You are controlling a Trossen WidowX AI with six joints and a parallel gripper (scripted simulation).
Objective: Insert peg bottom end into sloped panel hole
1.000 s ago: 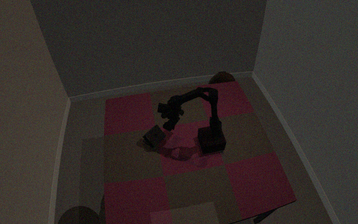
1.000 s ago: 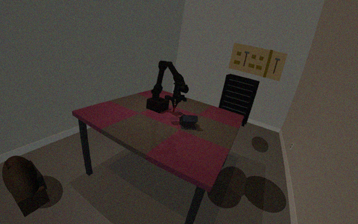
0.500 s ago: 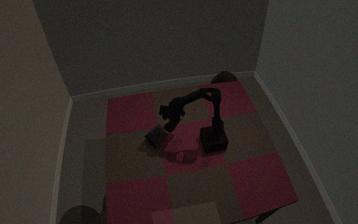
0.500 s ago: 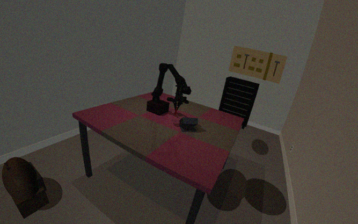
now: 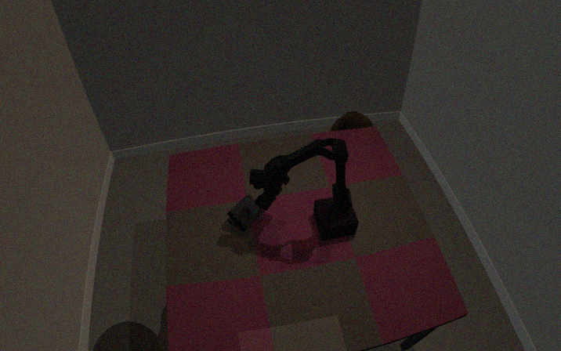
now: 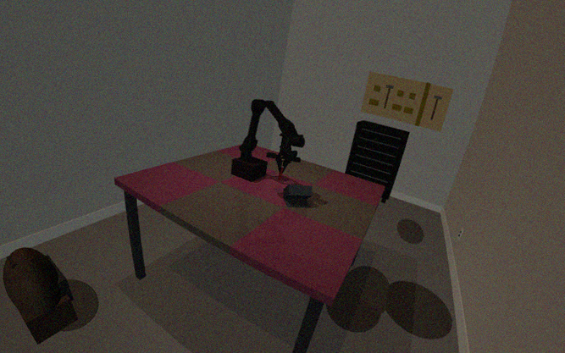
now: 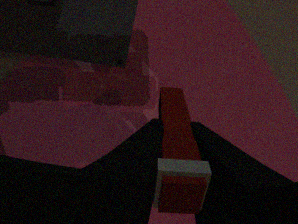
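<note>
Right now my gripper tip is 12 cm short of the dark sloped panel and 8 cm above it. Round my gripper tip: red flat-sided peg: 2 cm above.
</note>
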